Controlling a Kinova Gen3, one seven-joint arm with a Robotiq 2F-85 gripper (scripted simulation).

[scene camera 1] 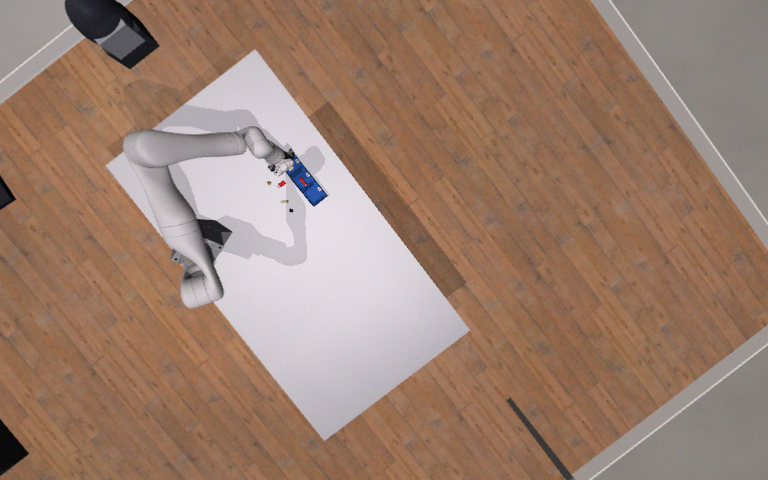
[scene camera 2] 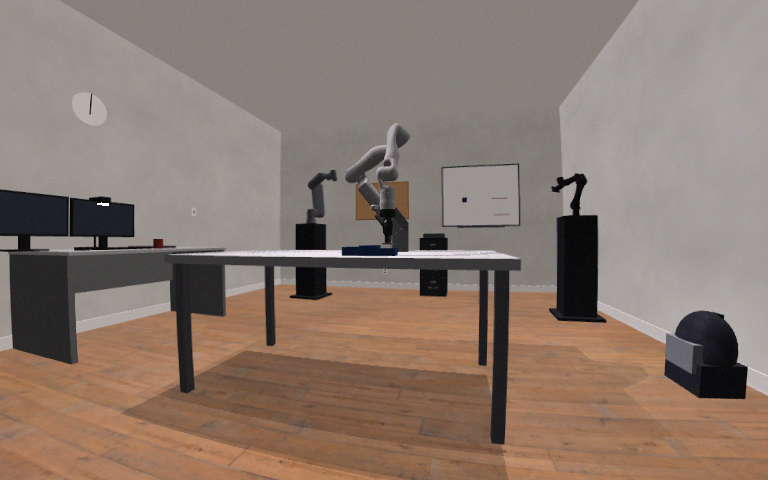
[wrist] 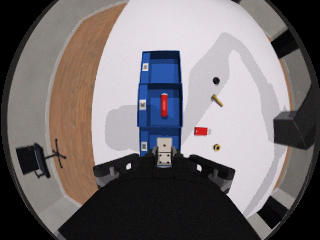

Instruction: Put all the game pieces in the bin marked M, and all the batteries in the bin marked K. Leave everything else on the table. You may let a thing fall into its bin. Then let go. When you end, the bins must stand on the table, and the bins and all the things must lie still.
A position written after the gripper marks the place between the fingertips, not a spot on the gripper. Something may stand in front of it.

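Observation:
Gripper [wrist: 164,151] visible. Bin [scene camera 1: 313,191] [wrist: 163,66], visible too.

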